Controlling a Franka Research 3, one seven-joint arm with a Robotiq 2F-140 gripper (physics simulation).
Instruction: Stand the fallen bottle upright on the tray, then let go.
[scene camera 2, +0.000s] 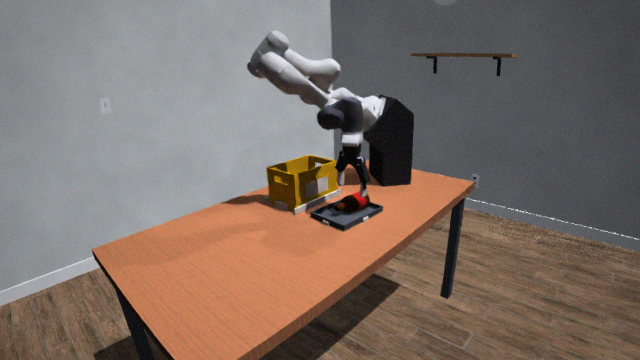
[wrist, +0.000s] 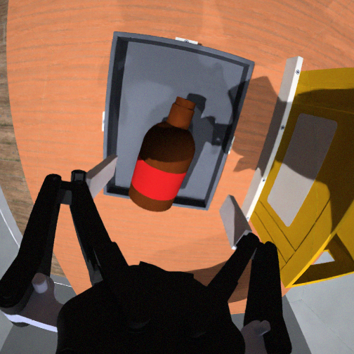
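Note:
The brown bottle (scene camera 2: 355, 202) (wrist: 161, 172) with a red label lies on its side on the dark grey tray (scene camera 2: 344, 221) (wrist: 150, 65). In the wrist view its neck points up and slightly right, towards the tray's middle, and its base overlaps the tray's lower rim. My gripper (scene camera 2: 352, 185) (wrist: 171, 184) is wide open and empty, pointing down above the bottle's base end. In the wrist view one finger stands left of the bottle and the other right of it, both apart from it. The exact height of the fingertips above the tray is hard to tell.
A yellow crate (scene camera 2: 282, 187) (wrist: 312, 172) stands close beside the tray, with a white strip (scene camera 2: 317, 201) (wrist: 274, 145) along its tray side. The robot's black base (scene camera 2: 392, 145) stands behind the tray on the wooden table (scene camera 2: 225, 280) (wrist: 55, 100).

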